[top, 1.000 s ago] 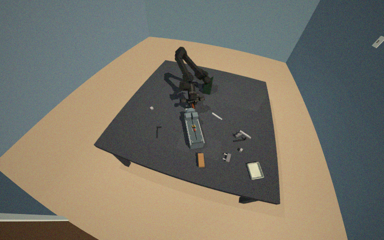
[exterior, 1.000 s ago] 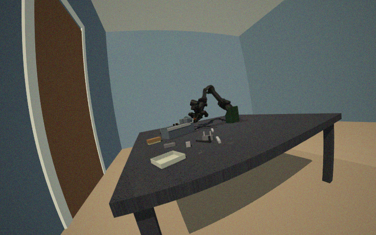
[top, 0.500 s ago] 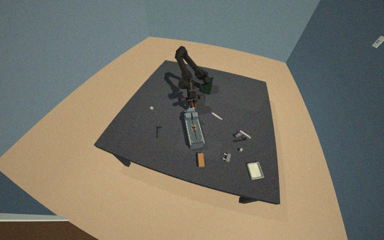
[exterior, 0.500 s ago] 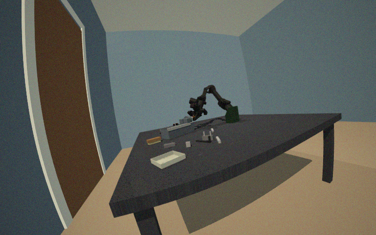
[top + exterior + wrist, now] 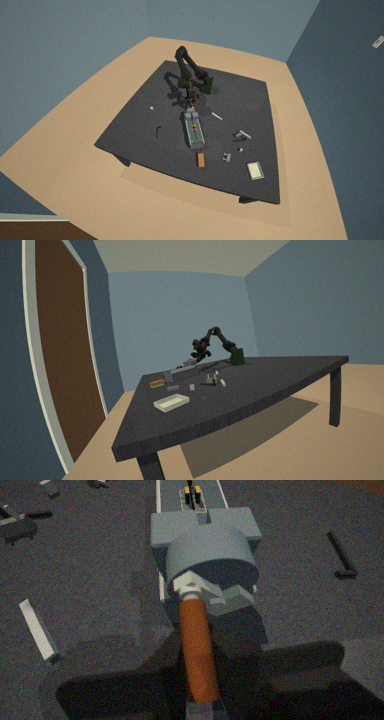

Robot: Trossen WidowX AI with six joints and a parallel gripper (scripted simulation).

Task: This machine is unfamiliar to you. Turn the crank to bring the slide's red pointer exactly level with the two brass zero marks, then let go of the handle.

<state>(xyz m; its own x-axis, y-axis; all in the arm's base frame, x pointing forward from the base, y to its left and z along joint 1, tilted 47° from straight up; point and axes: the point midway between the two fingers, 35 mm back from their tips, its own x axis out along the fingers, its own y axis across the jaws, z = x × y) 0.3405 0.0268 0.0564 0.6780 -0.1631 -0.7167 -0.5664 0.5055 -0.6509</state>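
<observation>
Right now the crank is 20 mm above my gripper tip and 10 mm to the right of it. Also, from my gripper tip: orange crank handle (30 mm above, 10 mm to the right, 10 mm behind); red pointer (170 mm ahead, 90 mm to the left); orange block (330 mm ahead, 200 mm to the left, 70 mm below).
</observation>
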